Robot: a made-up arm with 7 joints.
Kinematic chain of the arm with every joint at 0, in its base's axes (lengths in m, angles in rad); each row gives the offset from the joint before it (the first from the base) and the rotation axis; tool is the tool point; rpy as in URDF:
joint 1: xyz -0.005 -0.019 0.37 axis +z
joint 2: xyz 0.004 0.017 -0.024 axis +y
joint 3: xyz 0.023 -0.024 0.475 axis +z
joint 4: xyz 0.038 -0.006 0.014 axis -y
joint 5: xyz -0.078 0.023 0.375 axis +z
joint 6: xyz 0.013 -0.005 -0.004 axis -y
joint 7: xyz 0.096 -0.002 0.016 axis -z
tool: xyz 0.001 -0.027 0.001 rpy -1.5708 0 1.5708
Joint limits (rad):
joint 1: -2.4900..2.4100
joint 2: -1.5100..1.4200
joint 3: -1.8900..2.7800
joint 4: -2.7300..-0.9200
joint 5: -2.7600..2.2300
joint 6: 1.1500..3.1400
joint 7: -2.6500..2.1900
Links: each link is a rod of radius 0.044 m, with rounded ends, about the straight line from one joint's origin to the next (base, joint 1, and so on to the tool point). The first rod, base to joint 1, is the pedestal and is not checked.
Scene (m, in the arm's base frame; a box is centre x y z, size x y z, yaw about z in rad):
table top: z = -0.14
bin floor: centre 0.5 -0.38 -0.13 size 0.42 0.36 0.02 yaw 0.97
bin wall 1: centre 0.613 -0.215 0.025 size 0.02 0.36 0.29 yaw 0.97
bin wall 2: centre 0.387 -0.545 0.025 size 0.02 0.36 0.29 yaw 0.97
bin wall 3: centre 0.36 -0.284 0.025 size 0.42 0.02 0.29 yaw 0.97
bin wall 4: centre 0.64 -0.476 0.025 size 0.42 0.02 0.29 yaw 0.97
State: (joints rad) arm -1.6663 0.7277 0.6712 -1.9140 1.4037 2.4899 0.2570
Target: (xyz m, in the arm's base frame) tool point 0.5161 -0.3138 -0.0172
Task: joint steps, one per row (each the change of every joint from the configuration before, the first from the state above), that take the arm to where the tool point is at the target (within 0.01 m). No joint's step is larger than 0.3 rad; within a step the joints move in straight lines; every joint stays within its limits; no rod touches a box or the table.
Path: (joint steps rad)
1: 0.2228 0.0187 0.0412 -0.0227 -0.0010 -0.0485 -0.0161
2: 0.2228 0.0187 0.0412 -0.0227 -0.0010 -0.0485 -0.0162
3: 0.2228 0.0187 0.0412 -0.0227 -0.0010 -0.0485 -0.0161
4: 0.0358 0.2121 -0.0659 0.0939 -0.0251 -0.0298 -0.0148
5: 0.0358 0.2120 -0.0660 0.0939 -0.0251 -0.0298 -0.0149
6: 0.0358 0.2121 -0.0660 0.0939 -0.0251 -0.0299 -0.0149

